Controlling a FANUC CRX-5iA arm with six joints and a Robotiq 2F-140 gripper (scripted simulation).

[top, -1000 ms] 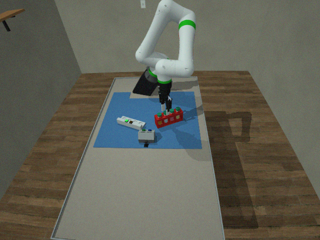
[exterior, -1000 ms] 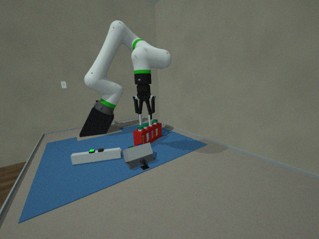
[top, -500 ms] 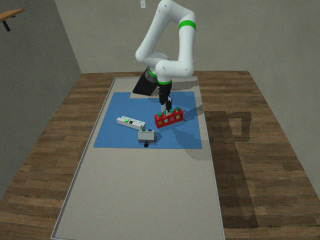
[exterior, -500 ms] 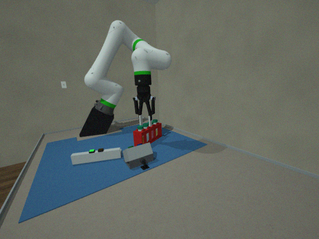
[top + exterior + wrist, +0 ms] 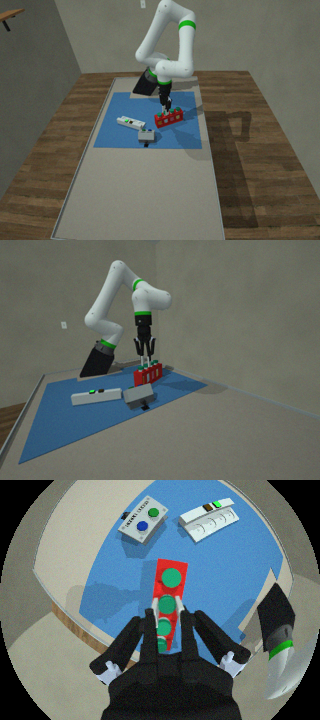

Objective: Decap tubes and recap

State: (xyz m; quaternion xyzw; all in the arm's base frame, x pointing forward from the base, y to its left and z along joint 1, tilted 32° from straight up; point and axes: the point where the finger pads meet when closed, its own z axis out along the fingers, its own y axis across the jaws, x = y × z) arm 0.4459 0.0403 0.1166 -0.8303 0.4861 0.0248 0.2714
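My gripper is now 17 cm to the left of the green key, 12 cm short of it and 7 cm above it. Round my hand: grey key desk (15 cm to the right, 14 cm ahead, 9 cm below); then blue key (13 cm to the right, 12 cm ahead, 7 cm below).
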